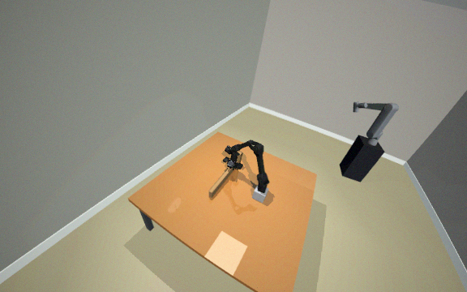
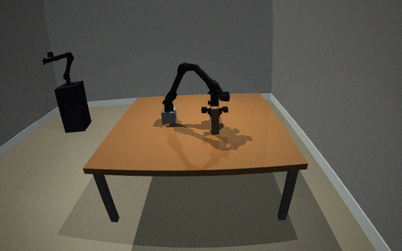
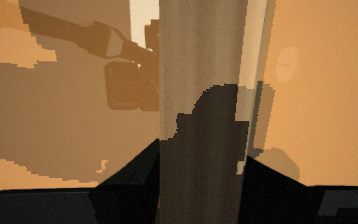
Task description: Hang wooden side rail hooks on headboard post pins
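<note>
The headboard post is 110 mm to the right of my gripper tip, 50 mm above it and 20 mm behind it.
</note>
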